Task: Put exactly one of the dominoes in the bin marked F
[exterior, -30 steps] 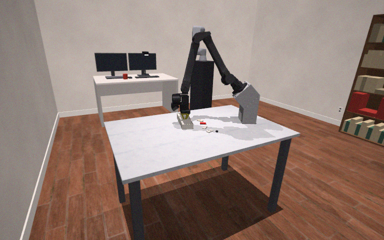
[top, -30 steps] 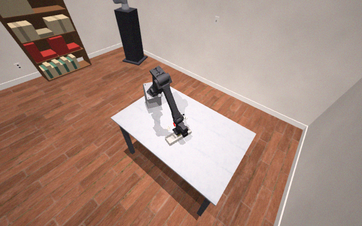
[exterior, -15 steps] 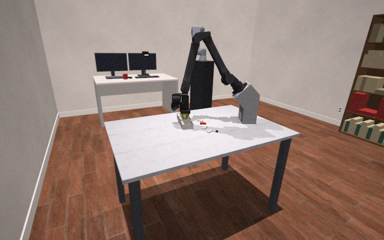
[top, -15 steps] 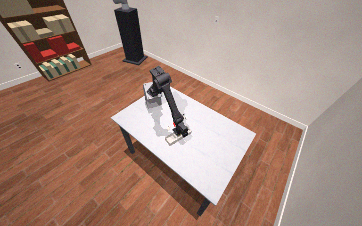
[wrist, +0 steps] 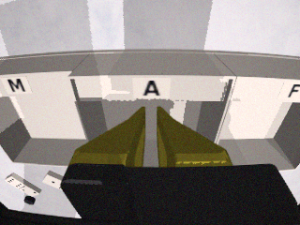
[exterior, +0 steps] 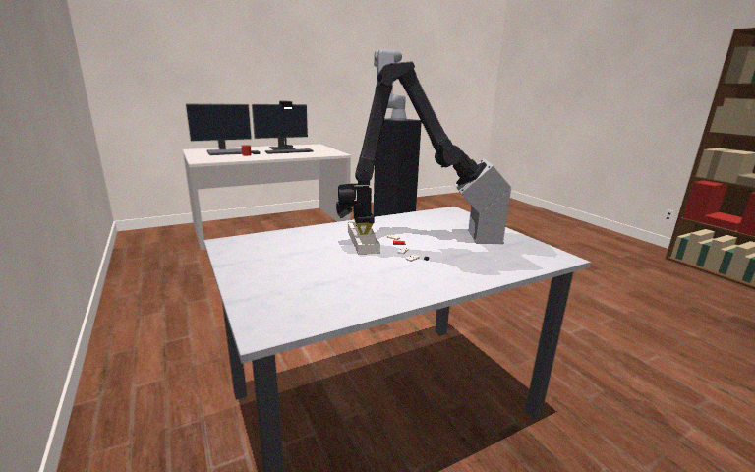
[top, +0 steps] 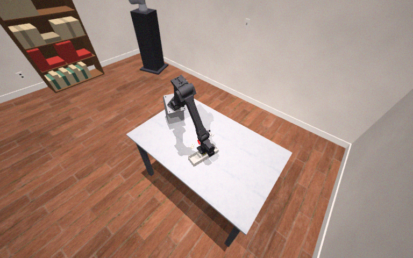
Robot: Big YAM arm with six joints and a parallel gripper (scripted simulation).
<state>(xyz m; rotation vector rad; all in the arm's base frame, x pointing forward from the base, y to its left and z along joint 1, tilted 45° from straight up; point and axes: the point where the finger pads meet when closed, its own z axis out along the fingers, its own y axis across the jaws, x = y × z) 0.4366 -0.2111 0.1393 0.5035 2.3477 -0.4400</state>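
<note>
Now: hand right at the long bin. From my hand the other things lie so: tiny black piece: 280 mm to the left, 40 mm behind, 20 mm below; white domino: 240 mm to the left, 20 mm below, 10 mm behind; small red piece: 120 mm to the left, 90 mm behind, 20 mm below.
</note>
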